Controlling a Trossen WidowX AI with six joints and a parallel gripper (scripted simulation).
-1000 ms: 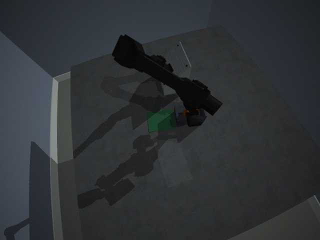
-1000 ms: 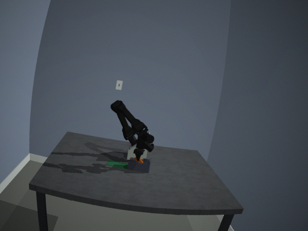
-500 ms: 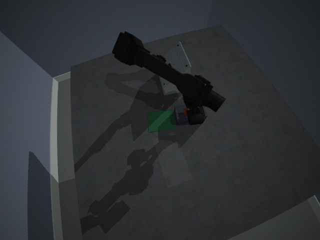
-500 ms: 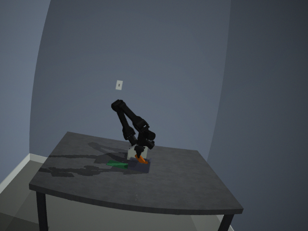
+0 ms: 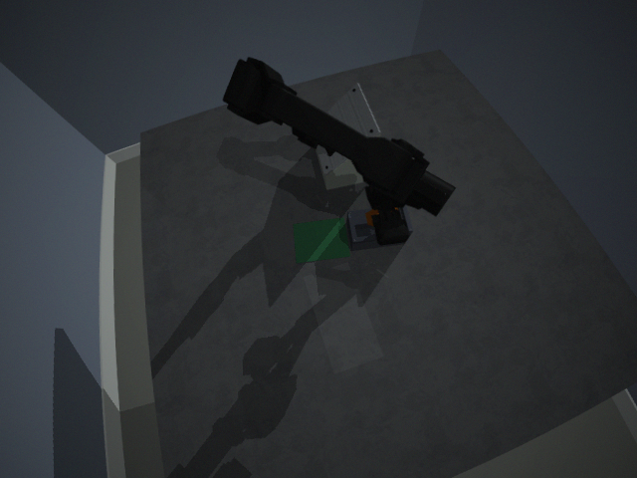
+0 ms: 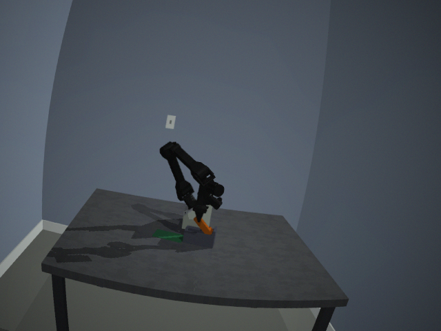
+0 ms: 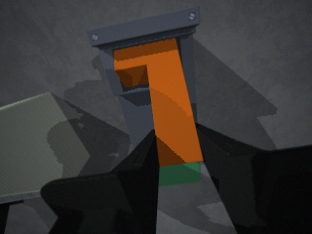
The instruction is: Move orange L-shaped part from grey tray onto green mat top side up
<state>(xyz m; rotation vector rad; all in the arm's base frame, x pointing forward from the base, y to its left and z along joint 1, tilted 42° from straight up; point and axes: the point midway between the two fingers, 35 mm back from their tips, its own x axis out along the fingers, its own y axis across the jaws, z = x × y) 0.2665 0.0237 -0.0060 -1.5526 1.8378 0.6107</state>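
Right now my gripper tip is 14 cm to the left of the green mat, 13 cm above it and 4 cm past it. Also, from my gripper tip: orange L-shaped part (4 cm to the left, 3 cm below, 1 cm behind).
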